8 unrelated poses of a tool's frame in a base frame.
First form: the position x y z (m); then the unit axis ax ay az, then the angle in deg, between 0 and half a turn.
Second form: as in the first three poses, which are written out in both.
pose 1, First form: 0.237 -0.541 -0.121 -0.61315 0.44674 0.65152 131.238
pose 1, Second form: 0.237 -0.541 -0.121 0.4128 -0.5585 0.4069 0.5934
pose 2, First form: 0.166 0.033 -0.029 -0.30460 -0.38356 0.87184 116.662
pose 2, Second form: 0.166 0.033 -0.029 0.5250 -0.2592 -0.3264 0.7420
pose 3, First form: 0.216 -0.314 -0.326 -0.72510 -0.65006 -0.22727 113.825
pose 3, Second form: 0.216 -0.314 -0.326 0.5459 -0.6075 -0.5446 -0.1904
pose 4, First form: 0.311 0.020 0.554 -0.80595 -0.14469 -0.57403 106.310
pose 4, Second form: 0.311 0.020 0.554 0.5997 -0.6450 -0.1158 -0.4594
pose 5, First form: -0.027 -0.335 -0.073 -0.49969 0.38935 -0.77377 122.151
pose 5, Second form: -0.027 -0.335 -0.073 0.4837 -0.4374 0.3408 -0.6772
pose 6, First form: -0.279 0.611 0.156 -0.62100 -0.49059 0.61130 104.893
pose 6, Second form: -0.279 0.611 0.156 0.6095 -0.4923 -0.3889 0.4846
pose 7, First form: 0.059 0.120 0.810 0.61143 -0.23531 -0.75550 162.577
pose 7, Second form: 0.059 0.120 0.810 0.1515 0.6044 -0.2326 -0.7468
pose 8, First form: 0.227 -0.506 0.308 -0.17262 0.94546 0.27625 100.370
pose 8, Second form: 0.227 -0.506 0.308 0.6403 -0.1326 0.7262 0.2122
